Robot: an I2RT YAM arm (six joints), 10 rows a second.
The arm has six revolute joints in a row. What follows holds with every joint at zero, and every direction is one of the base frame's.
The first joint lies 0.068 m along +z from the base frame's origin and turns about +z.
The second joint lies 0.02 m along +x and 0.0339 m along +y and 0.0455 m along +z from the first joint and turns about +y.
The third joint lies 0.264 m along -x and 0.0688 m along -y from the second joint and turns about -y.
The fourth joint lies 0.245 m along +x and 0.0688 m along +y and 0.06 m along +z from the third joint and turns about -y.
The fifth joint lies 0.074 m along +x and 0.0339 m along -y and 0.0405 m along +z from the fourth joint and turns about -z.
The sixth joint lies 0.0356 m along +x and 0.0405 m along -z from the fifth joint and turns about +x.
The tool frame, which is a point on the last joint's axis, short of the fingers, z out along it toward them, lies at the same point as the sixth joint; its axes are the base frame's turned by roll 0, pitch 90 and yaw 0 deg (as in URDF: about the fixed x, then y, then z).
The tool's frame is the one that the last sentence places.
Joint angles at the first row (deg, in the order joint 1, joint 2, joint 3, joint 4, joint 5, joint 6):
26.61 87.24 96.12 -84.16 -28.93 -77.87
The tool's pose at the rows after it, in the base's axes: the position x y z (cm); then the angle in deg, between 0 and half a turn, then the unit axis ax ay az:
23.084 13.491 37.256 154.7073 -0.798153 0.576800 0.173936
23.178 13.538 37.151 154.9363 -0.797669 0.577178 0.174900
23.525 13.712 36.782 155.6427 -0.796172 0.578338 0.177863
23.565 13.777 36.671 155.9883 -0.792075 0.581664 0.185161
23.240 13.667 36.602 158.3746 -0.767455 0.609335 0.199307
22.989 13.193 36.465 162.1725 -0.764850 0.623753 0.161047
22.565 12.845 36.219 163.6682 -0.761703 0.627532 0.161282
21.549 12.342 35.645 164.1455 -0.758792 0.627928 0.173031
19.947 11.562 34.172 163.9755 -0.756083 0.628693 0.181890
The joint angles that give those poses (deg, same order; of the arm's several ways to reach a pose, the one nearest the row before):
26.61 87.24 96.12 -84.16 -28.93 -77.87
26.61 87.48 96.12 -84.18 -28.93 -77.87
26.61 88.33 96.12 -84.14 -28.93 -77.87
26.63 88.60 96.11 -84.40 -29.47 -77.32
26.72 88.60 96.12 -86.28 -29.58 -73.41
26.72 88.38 96.09 -88.31 -23.99 -72.88
26.52 87.64 94.91 -89.34 -23.44 -72.86
26.39 85.16 91.22 -89.12 -24.51 -72.88
26.28 80.47 83.59 -86.41 -25.52 -72.71

